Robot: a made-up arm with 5 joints.
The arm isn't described. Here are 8 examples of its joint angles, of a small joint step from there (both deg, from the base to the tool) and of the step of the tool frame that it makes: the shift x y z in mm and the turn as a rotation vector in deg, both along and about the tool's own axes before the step.
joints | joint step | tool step
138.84 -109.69 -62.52 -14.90 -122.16 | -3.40 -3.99 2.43 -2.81 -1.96 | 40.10 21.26 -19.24 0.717 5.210 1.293
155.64 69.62 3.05 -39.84 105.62 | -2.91 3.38 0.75 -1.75 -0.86 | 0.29 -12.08 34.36 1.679 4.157 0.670
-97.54 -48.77 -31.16 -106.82 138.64 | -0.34 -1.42 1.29 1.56 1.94 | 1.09 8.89 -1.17 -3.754 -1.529 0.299
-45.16 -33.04 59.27 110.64 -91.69 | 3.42 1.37 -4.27 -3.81 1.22 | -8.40 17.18 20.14 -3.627 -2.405 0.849
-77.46 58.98 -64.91 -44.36 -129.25 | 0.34 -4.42 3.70 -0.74 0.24 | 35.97 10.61 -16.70 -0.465 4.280 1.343
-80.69 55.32 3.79 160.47 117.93 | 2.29 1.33 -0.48 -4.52 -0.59 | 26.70 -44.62 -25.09 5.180 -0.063 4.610
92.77 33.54 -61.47 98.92 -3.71 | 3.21 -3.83 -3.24 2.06 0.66 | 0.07 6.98 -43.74 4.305 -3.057 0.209
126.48 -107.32 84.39 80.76 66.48 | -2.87 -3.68 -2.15 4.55 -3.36 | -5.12 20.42 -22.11 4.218 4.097 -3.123
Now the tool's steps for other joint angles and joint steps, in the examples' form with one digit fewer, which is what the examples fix.
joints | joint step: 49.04 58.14 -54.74 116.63 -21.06 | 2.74 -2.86 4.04 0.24 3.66
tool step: -58.0 -20.9 -11.6 0.60 -6.45 -2.86
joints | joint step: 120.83 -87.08 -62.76 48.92 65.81 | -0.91 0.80 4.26 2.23 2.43
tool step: -41.2 32.5 33.7 -1.78 0.68 -3.28
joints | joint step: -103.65 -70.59 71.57 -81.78 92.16 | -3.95 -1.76 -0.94 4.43 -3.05
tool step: -7.8 -24.4 8.1 -1.04 1.59 0.30
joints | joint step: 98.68 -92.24 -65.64 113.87 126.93 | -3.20 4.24 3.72 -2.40 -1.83
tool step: 23.6 -41.0 54.0 2.33 6.84 2.55
